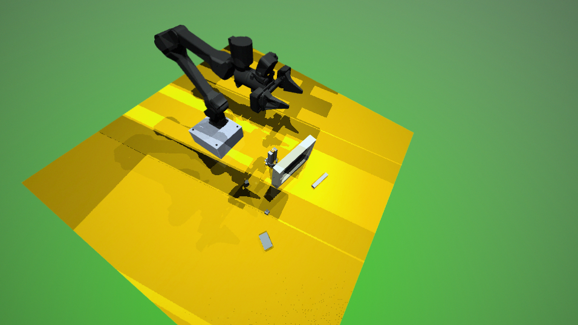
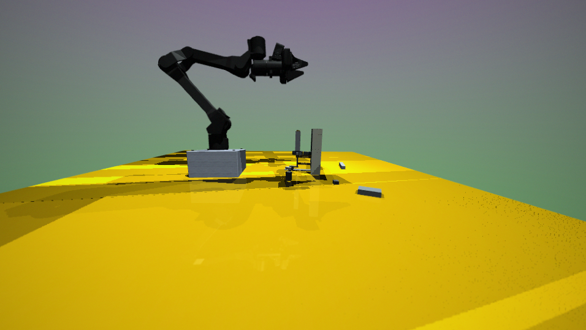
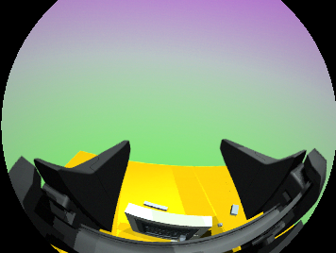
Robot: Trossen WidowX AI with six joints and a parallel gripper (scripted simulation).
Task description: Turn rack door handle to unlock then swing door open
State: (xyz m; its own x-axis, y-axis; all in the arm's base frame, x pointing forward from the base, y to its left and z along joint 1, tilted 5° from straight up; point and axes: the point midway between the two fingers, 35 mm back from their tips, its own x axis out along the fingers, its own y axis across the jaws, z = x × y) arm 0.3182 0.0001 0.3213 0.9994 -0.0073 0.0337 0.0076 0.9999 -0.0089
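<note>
Now: gripper tip 4 cm past the upright handle, 6 cm to the left of it and 32 cm above it. The rest, counted from my gripper tip: thin bar (19 cm ahead, 1 cm to the left, 40 cm below); flat plate (12 cm ahead, 34 cm to the right, 40 cm below).
</note>
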